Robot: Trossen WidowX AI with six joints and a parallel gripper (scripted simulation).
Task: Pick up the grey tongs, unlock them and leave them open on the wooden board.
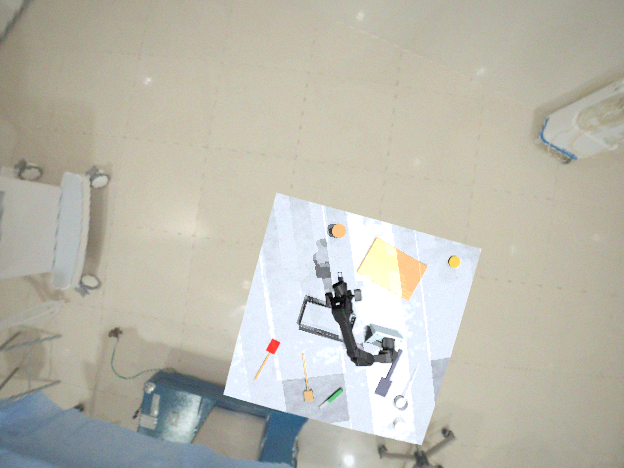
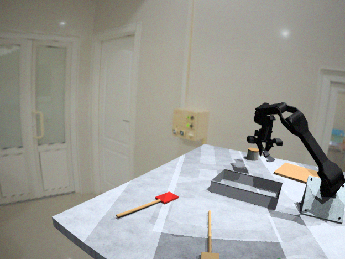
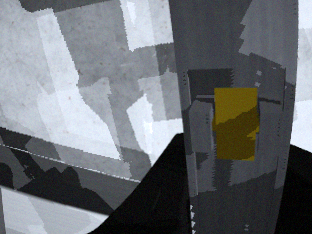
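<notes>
Now: gripper tip 4 cm below the yellow lock piece, 2 cm to the left of it and 1 cm short of it. Also, from my gripper tip: cork-lidded jar (33 cm to the right, 9 cm below, 6 cm ahead); then wooden board (30 cm behind, 16 cm to the right, 12 cm below); then grey roasting tin (21 cm to the left, 10 cm below, 4 cm ahead).
</notes>
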